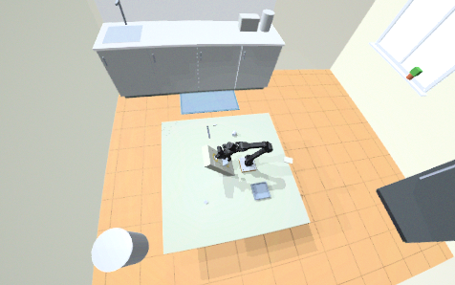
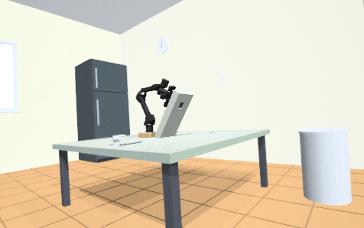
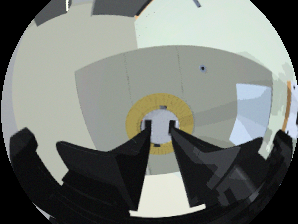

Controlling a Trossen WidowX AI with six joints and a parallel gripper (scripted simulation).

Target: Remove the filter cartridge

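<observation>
My gripper tip is now 20 mm short of the round filter cartridge and 10 mm above it. From my gripper tip the other things lie so: grey-blue tray 390 mm behind, 280 mm to the left, 270 mm below; then white block 800 mm behind, 20 mm to the left, 270 mm below.
</observation>
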